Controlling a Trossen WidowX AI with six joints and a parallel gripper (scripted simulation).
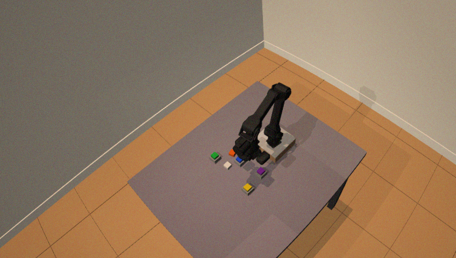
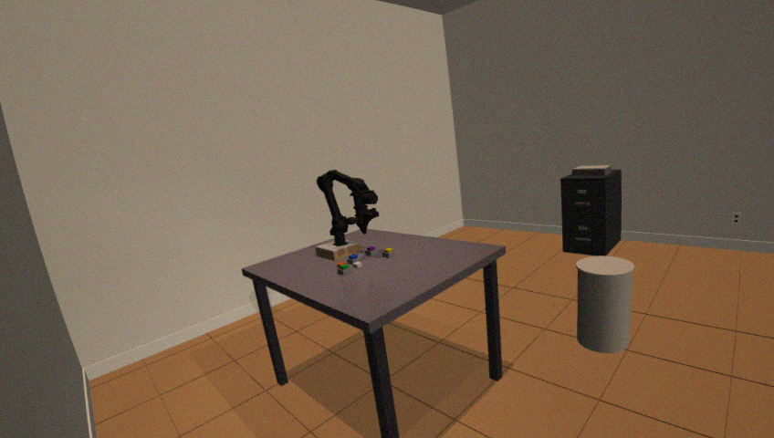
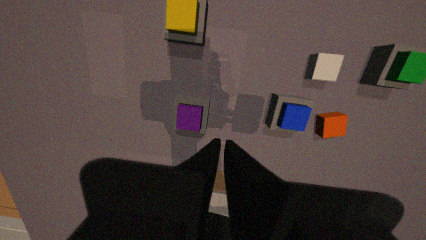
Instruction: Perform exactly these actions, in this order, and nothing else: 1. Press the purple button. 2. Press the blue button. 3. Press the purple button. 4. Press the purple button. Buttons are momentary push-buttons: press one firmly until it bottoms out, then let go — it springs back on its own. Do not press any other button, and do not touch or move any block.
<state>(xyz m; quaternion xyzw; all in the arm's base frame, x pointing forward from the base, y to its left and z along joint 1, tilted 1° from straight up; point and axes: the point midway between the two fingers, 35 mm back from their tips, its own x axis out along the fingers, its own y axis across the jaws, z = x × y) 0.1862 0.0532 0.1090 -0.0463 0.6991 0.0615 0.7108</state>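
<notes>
Right now my gripper tip is 2 cm short of the blue button, 10 cm to the left of it and 9 cm above it. Also, from my gripper tip: purple button: 2 cm behind, 4 cm to the left, 9 cm below; then white block: 9 cm ahead, 11 cm to the right, 12 cm below; then yellow button: 9 cm ahead, 7 cm to the left, 9 cm below.
</notes>
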